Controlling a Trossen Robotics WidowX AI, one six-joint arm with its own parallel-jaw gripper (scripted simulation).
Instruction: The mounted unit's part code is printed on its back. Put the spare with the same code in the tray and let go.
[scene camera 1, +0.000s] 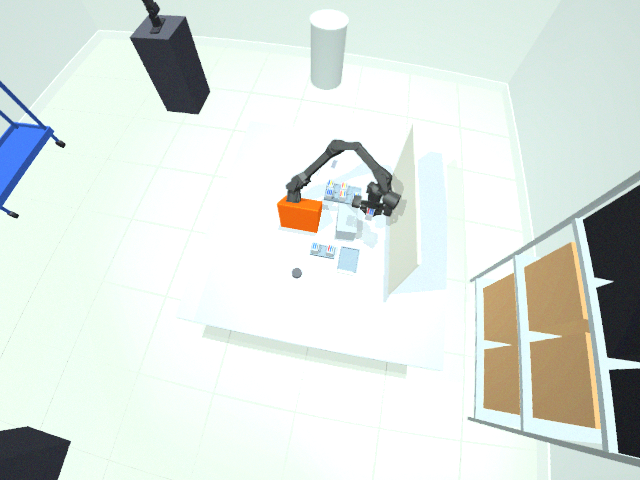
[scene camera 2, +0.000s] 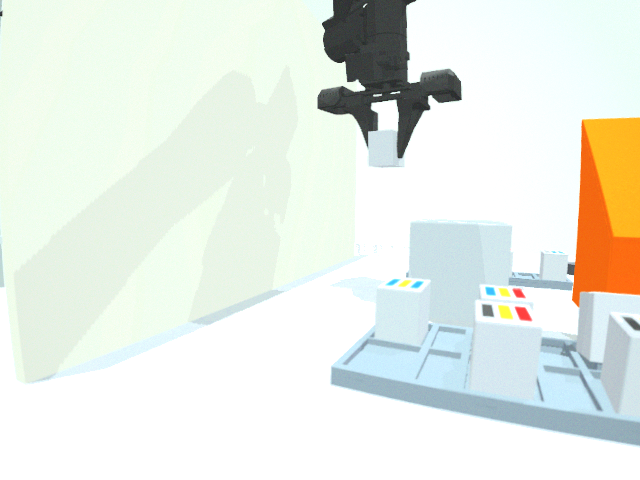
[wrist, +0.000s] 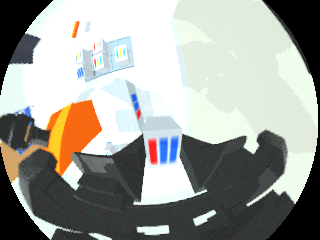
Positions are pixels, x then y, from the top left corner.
Labels:
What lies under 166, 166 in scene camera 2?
A tall pale panel.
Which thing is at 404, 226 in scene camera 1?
A tall pale panel.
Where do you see my gripper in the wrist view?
159, 134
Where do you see a mounted unit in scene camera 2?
457, 256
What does my gripper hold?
A white spare block.

